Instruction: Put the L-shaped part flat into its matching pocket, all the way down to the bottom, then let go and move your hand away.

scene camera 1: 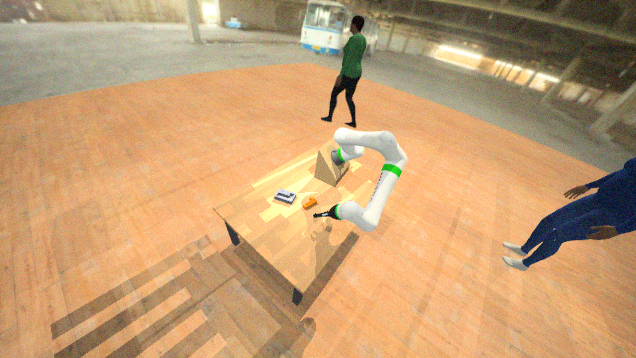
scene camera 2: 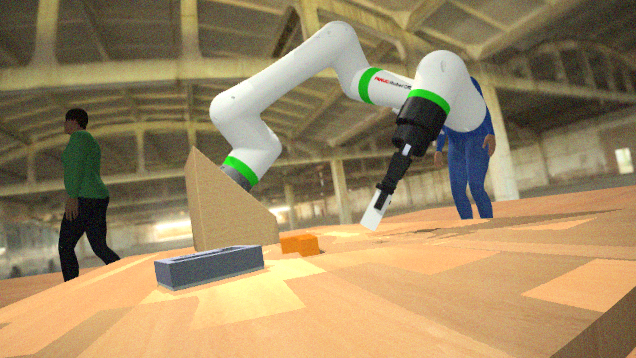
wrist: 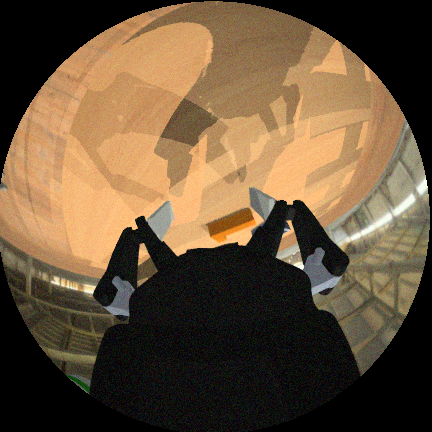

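Pixels of known places: gripper, fingertip midpoint: [scene camera 2: 367, 227] [wrist: 210, 202]; arm's base, link origin: [scene camera 1: 336, 156] [scene camera 2: 225, 190].
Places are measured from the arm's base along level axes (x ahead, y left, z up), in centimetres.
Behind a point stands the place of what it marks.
Observation:
The orange L-shaped part [scene camera 1: 310, 203] {x 44.5, y 13.0, z -15.1 cm} [scene camera 2: 300, 245] {x 48.6, y 10.4, z -16.1 cm} [wrist: 232, 225] {x 44.8, y 13.9, z -15.5 cm} lies on the table, apart from the pocket block. The grey-blue block with the pocket [scene camera 1: 285, 196] {x 52.8, y -5.0, z -16.4 cm} [scene camera 2: 210, 266] {x 57.6, y -4.6, z -15.8 cm} stands on the table on the side of the part away from my gripper; in the wrist view it is mostly hidden behind a finger. My gripper [scene camera 1: 314, 215] {x 45.6, y 24.8, z -15.5 cm} [scene camera 2: 372, 220] {x 45.6, y 24.8, z -15.5 cm} [wrist: 210, 202] {x 45.6, y 24.8, z -15.5 cm} is open and empty, tilted, above the table beside the part. In the wrist view the part shows beyond the gap between the two light fingertips, not gripped.
The wooden table [scene camera 1: 260, 240] {x 87.6, y 11.4, z -18.0 cm} [scene camera 2: 400, 300] {x 81.8, y 9.4, z -18.0 cm} carries a tan wedge-shaped stand [scene camera 1: 328, 167] {x 15.5, y 3.7, z -1.6 cm} [scene camera 2: 225, 215] {x 16.6, y -1.1, z -8.2 cm} that bears the arm's base. A person in green [scene camera 1: 353, 57] [scene camera 2: 82, 170] and a person in blue [scene camera 1: 585, 212] [scene camera 2: 467, 165] stand on the floor away from the table.

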